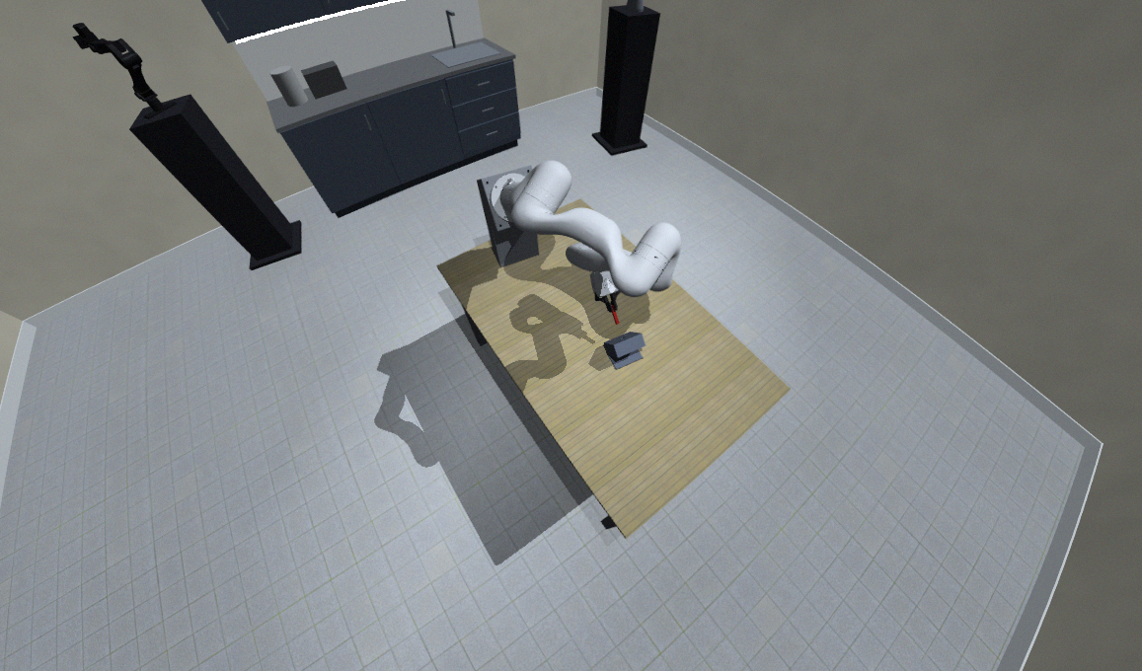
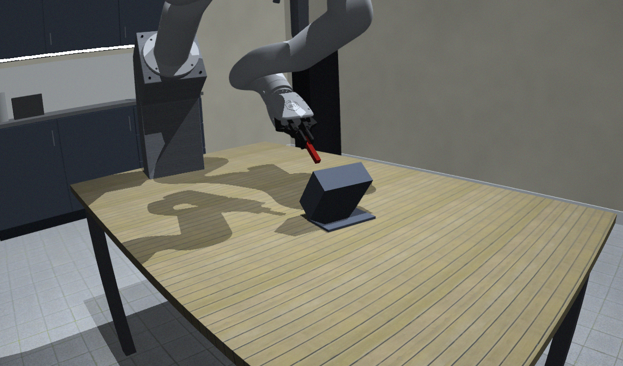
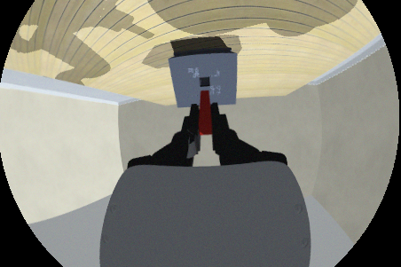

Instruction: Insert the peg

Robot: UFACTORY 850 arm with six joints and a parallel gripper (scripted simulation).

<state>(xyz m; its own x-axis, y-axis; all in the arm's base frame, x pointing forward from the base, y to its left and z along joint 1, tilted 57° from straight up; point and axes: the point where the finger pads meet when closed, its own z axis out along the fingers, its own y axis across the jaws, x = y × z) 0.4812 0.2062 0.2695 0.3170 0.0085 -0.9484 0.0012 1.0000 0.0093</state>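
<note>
My gripper is now 150 mm short of the thin base plate and 160 mm above it. Round my hand: red peg 30 mm ahead, 20 mm below.
</note>
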